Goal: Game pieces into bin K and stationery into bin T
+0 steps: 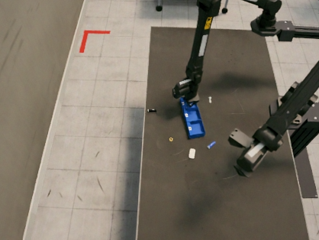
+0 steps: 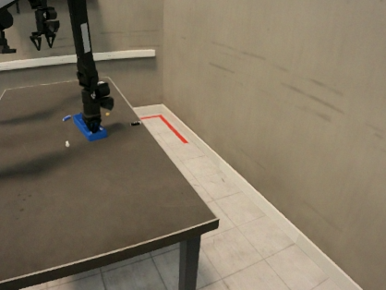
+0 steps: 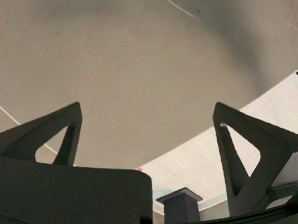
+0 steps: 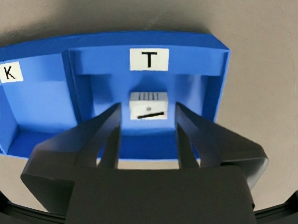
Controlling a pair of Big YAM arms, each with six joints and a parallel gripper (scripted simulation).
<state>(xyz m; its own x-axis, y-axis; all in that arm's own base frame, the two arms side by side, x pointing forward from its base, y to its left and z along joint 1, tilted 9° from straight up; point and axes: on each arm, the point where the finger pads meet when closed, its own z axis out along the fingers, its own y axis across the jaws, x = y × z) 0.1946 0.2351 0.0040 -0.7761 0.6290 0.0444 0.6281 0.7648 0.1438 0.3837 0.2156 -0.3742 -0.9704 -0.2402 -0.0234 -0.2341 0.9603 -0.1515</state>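
Right now my right hand is 10 mm past the blue bin, 80 mm to the right of it and 10 mm above it. Round my right hand: white block: 310 mm to the left, 20 mm below; yellow ring: 110 mm ahead, 230 mm to the left, 20 mm below; black item: 210 mm ahead, 50 mm to the left, 20 mm below.
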